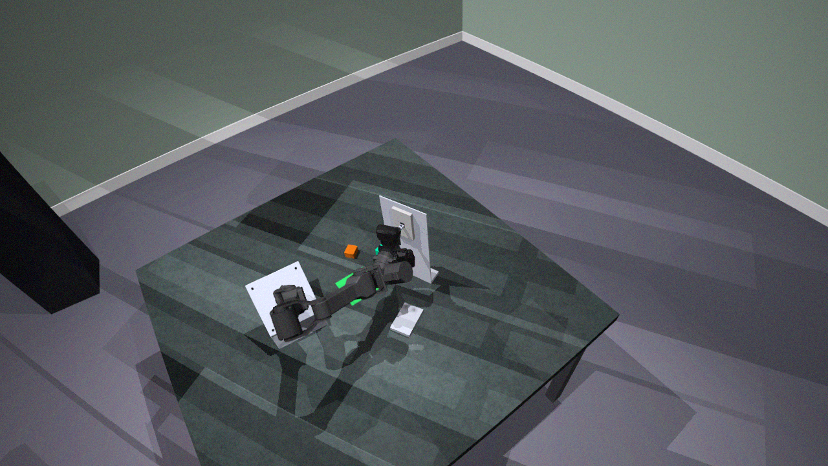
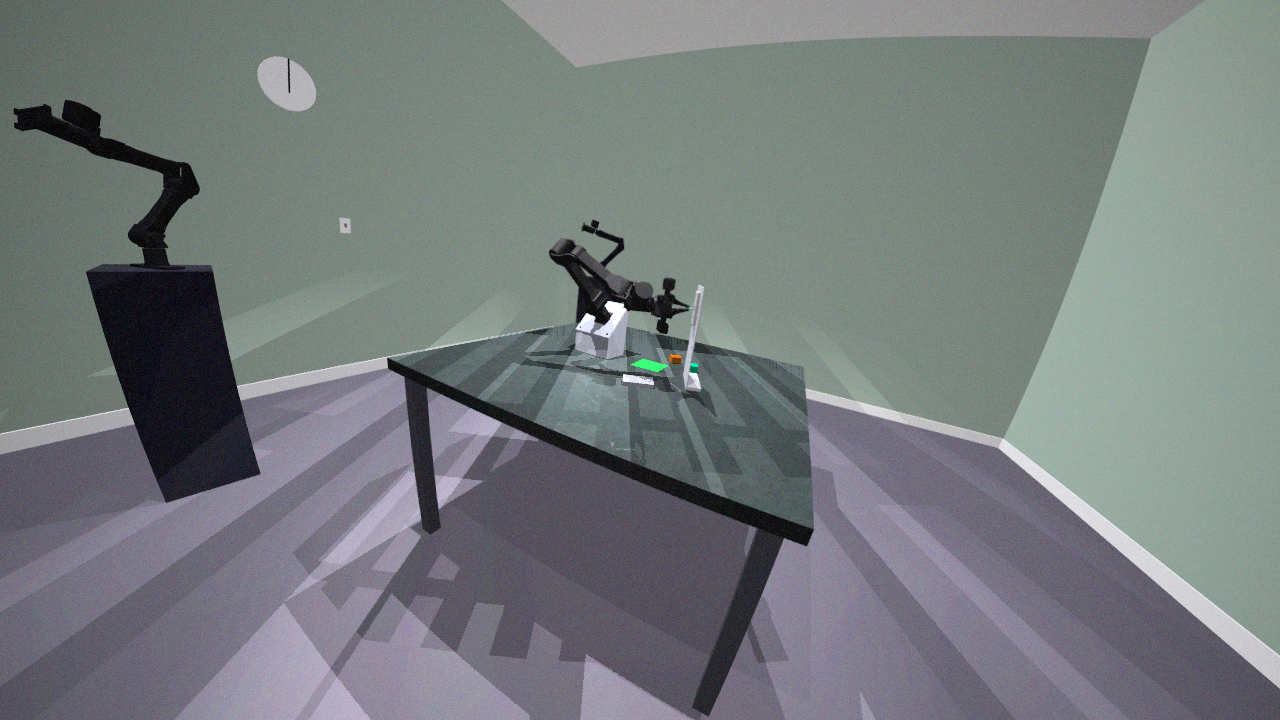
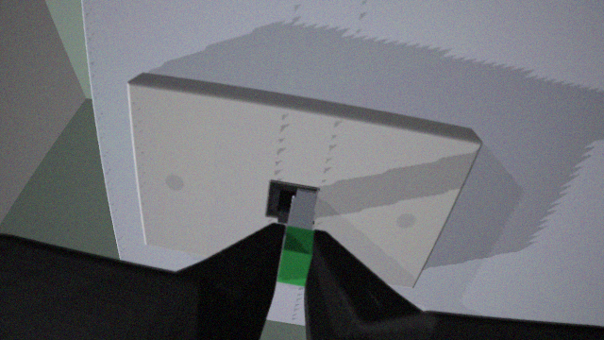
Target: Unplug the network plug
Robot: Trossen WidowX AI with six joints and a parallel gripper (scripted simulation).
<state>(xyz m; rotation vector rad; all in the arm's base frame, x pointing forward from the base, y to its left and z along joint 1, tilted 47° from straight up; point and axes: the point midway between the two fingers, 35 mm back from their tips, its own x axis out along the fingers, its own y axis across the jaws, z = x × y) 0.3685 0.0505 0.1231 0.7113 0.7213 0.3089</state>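
The green marked square is 160 mm behind my gripper tip, 70 mm to the left of it and 270 mm below it. The rest, counted from my gripper tip: teal block: 10 mm behind, 150 mm to the left, 250 mm below; then network plug: right at my gripper tip; then upright socket panel: 30 mm ahead, 20 mm to the left, 110 mm below.
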